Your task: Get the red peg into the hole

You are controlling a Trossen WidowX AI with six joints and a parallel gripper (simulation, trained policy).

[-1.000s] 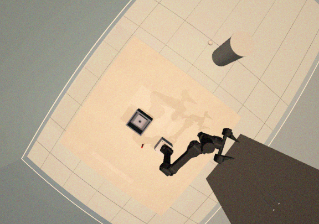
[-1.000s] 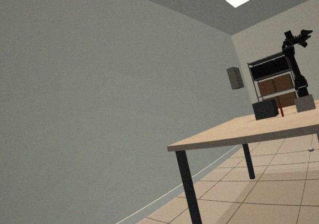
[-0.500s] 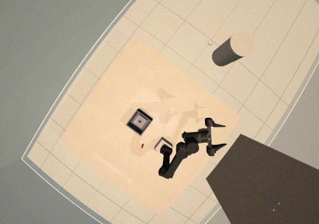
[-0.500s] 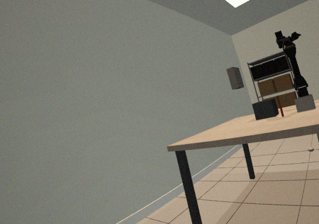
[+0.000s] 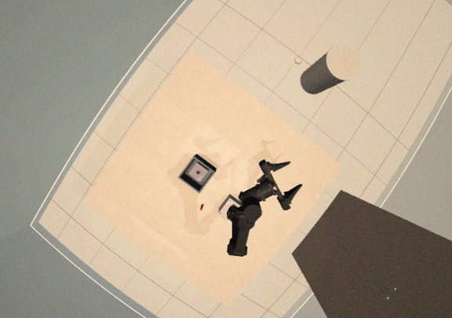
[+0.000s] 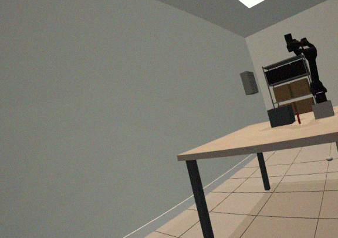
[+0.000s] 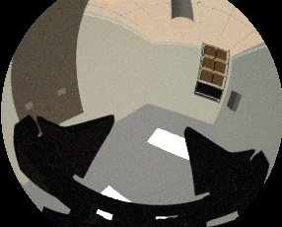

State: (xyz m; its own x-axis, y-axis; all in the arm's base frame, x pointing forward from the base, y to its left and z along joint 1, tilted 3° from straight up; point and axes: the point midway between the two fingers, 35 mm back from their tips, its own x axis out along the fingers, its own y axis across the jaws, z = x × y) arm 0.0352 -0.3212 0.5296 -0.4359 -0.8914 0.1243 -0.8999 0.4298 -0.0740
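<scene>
The red peg lies 140 mm ahead of my gripper tip, 500 mm to the left of it and 570 mm below it.
</scene>
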